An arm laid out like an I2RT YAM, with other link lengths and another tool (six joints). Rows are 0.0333 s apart.
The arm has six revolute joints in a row. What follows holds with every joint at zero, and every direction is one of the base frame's.
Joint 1 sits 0.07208 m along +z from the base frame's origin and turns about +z.
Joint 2 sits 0.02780 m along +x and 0.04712 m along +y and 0.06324 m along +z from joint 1 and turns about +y.
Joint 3 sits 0.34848 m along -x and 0.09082 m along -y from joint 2 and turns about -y.
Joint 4 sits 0.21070 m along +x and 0.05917 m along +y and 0.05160 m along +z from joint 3 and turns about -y.
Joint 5 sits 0.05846 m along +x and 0.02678 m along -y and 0.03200 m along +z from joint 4 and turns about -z.
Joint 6 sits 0.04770 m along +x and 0.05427 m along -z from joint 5 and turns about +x.
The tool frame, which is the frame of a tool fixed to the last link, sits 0.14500 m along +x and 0.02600 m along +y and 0.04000 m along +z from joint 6; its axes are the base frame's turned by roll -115.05, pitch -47.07 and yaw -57.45 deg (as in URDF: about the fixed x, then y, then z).
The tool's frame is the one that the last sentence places.
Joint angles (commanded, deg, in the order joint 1, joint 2, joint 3, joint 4, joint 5, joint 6), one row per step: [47.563, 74.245, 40.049, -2.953, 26.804, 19.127]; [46.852, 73.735, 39.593, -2.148, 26.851, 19.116]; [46.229, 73.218, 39.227, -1.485, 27.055, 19.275]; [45.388, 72.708, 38.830, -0.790, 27.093, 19.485]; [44.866, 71.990, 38.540, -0.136, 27.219, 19.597]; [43.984, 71.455, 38.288, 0.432, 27.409, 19.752]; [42.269, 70.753, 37.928, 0.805, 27.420, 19.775]
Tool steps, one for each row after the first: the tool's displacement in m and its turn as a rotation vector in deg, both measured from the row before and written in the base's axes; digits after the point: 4 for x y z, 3 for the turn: [0.0017, -0.0046, 0.0024, 0.602, -0.607, -0.743]; [0.0016, -0.0047, 0.0028, 0.640, -0.613, -0.871]; [0.0019, -0.0055, 0.0025, 0.739, -0.536, -0.980]; [0.0007, -0.0042, 0.0043, 0.811, -0.791, -0.682]; [0.0021, -0.0061, 0.0033, 0.654, -0.651, -1.116]; [0.0031, -0.0107, 0.0025, 0.504, -0.522, -1.735]
